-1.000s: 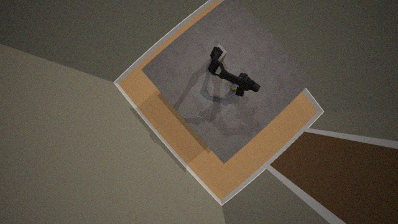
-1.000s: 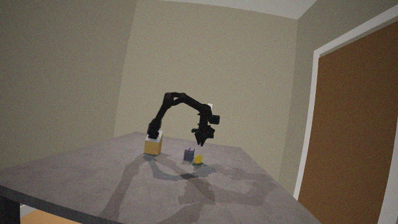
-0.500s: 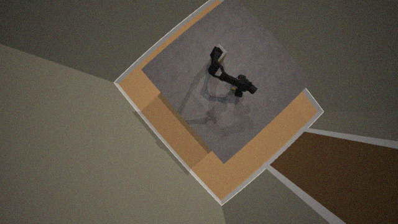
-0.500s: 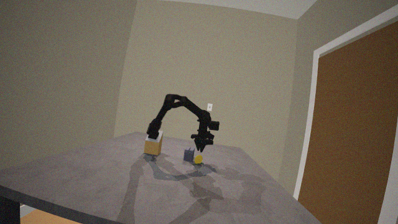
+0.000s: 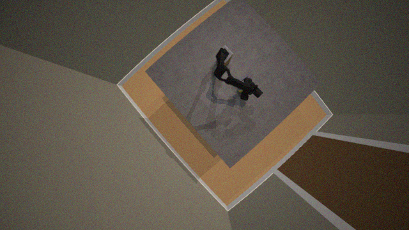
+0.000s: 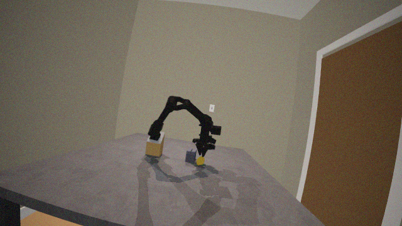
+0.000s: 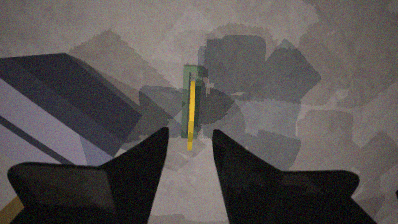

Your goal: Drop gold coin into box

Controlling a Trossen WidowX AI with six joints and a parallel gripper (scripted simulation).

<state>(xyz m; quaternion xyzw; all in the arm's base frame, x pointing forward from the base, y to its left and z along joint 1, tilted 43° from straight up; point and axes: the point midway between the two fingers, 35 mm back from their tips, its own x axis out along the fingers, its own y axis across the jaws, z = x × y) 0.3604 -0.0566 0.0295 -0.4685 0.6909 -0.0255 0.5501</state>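
The gold coin is 3 cm below my gripper tip.
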